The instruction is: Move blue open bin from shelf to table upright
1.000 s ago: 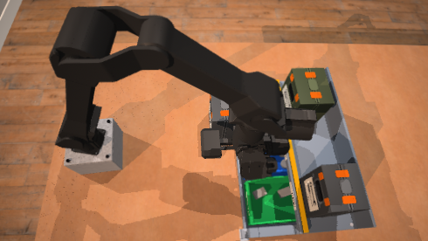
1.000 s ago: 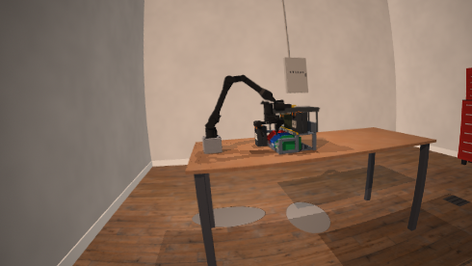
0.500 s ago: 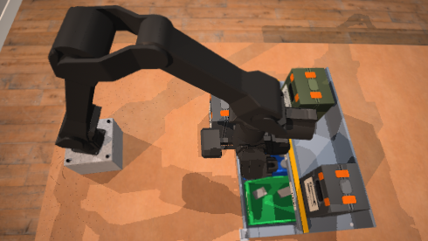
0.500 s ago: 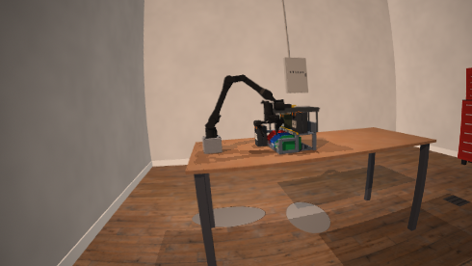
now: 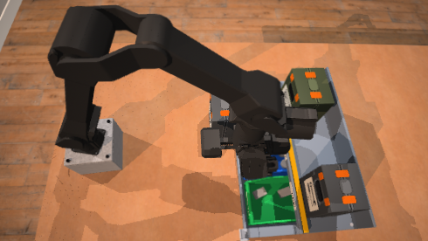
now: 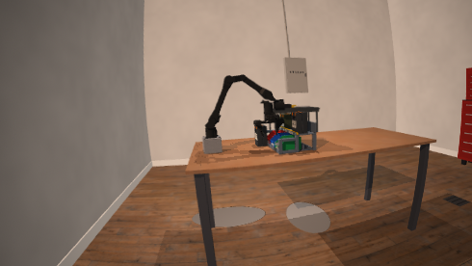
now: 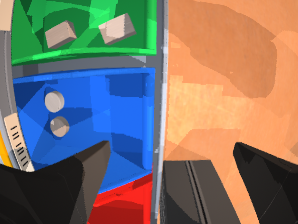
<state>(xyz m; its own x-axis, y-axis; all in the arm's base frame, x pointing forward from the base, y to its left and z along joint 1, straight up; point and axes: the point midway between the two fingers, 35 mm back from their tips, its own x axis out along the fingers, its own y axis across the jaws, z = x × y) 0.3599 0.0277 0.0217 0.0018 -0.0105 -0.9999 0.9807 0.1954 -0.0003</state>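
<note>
My hand is 80 mm short of the blue open bin, 70 mm above it and 20 mm to the right of it. From my hand the other things lie so: red bin: 130 mm to the left, 70 mm below, 60 mm ahead; then green bin: 100 mm ahead, 90 mm to the right, 70 mm below; then yellow rail: 110 mm ahead, 20 mm to the left.
</note>
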